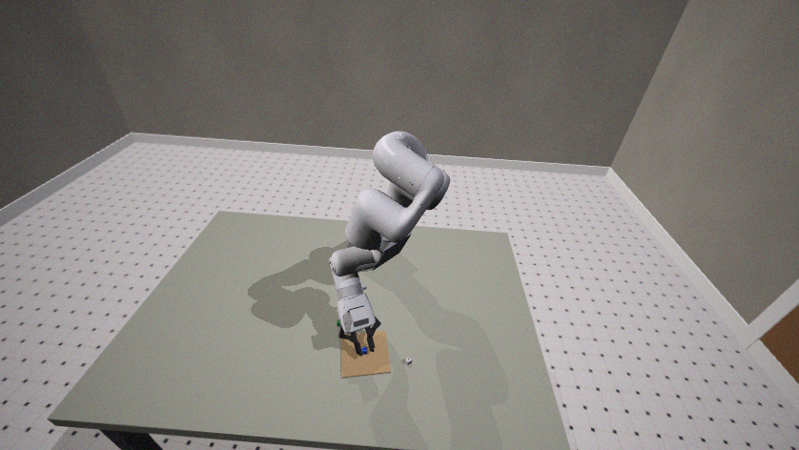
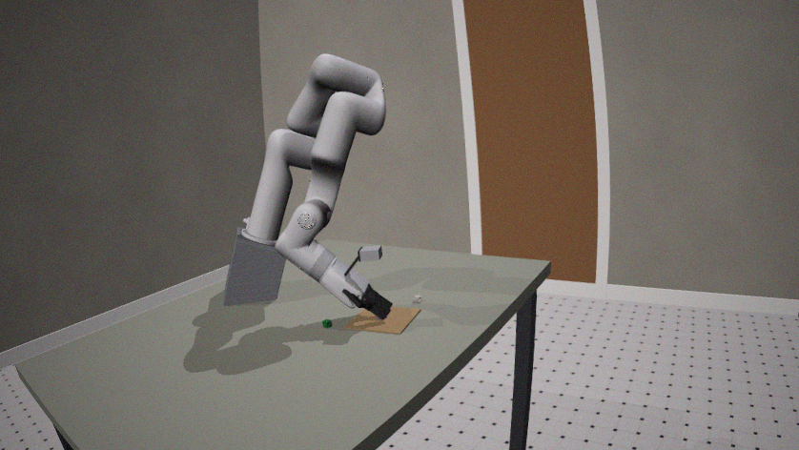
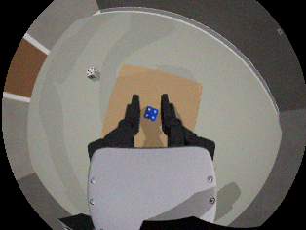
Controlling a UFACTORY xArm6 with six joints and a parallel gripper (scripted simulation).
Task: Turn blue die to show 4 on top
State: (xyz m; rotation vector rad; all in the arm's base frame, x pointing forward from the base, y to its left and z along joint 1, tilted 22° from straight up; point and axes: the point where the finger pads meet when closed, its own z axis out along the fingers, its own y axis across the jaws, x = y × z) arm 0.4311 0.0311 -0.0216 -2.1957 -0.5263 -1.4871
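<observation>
Now: hand 2 cm above the blue die. The rest, counted from my hand: white die (1 cm ahead, 13 cm to the left, 2 cm below); then tan mat (3 cm below); then green die (8 cm behind, 10 cm to the right, 2 cm below).
</observation>
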